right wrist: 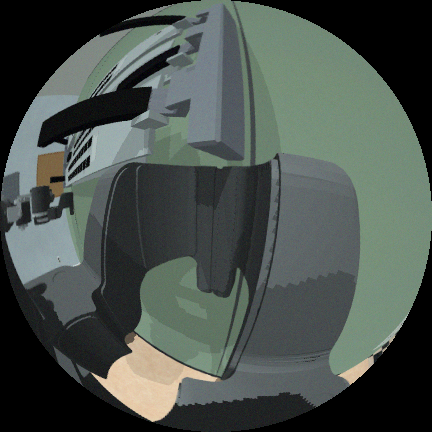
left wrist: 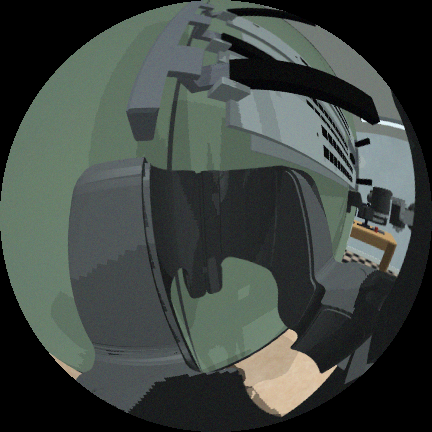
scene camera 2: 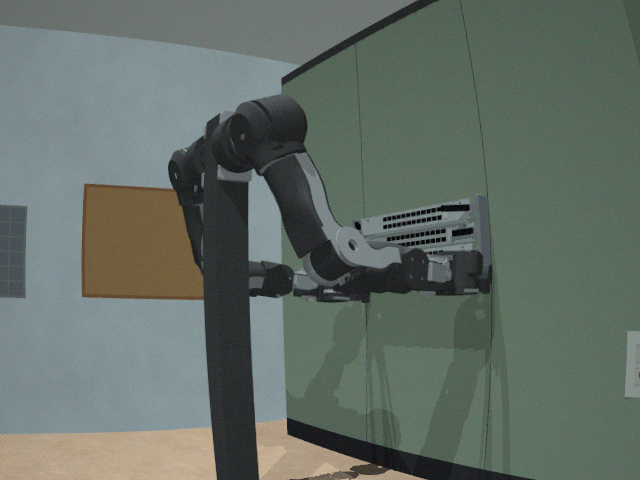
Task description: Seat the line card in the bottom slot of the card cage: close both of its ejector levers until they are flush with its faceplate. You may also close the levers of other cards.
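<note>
The bottom line card [left wrist: 270,117] [right wrist: 120,142] shows its light faceplate in both wrist views; in scene camera 2 the right arm hides most of it. Its black lever at the left end [left wrist: 305,80] and its black lever at the right end [right wrist: 95,112] both stand out from the faceplate. The card cage's side rails [left wrist: 150,85] [right wrist: 215,90] [scene camera 2: 482,222] hold the card ends. My left gripper [left wrist: 205,292] [scene camera 2: 366,298] is shut and empty, below the cage's left end. My right gripper [right wrist: 215,292] [scene camera 2: 484,289] is shut and empty, below its right end.
The middle card's lever [scene camera 2: 461,231] [right wrist: 150,65] lies close to its faceplate. The top card's lever [scene camera 2: 454,208] [right wrist: 145,21] stands out above. The green wall [scene camera 2: 413,129] is behind the cage. The pedestal [scene camera 2: 230,310] stands in front.
</note>
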